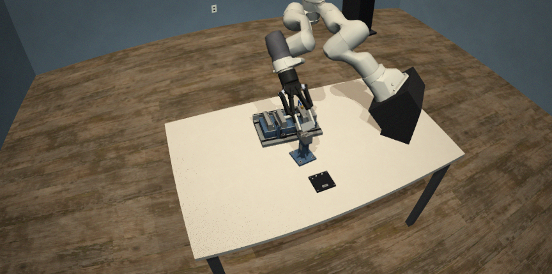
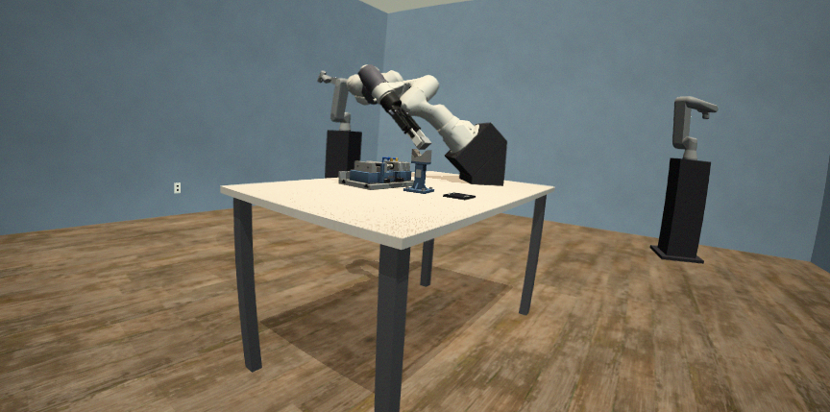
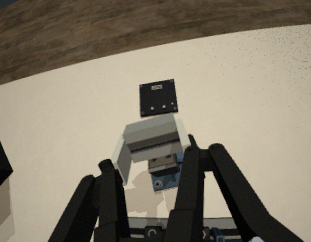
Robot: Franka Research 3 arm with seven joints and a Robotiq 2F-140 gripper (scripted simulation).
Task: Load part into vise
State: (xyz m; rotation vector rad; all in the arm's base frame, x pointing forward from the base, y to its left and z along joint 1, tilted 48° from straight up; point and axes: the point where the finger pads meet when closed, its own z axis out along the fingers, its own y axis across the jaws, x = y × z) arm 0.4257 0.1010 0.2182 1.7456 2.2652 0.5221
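The part lies 10 mm to the left of my hand and 10 mm below it. The rest, counted from my hand: black infeed plate: 30 mm ahead, 180 mm to the left, 200 mm below; then vise: 50 mm behind, 170 mm to the right, 160 mm below; then air cylinder: 140 mm behind, 140 mm to the right, 130 mm below.
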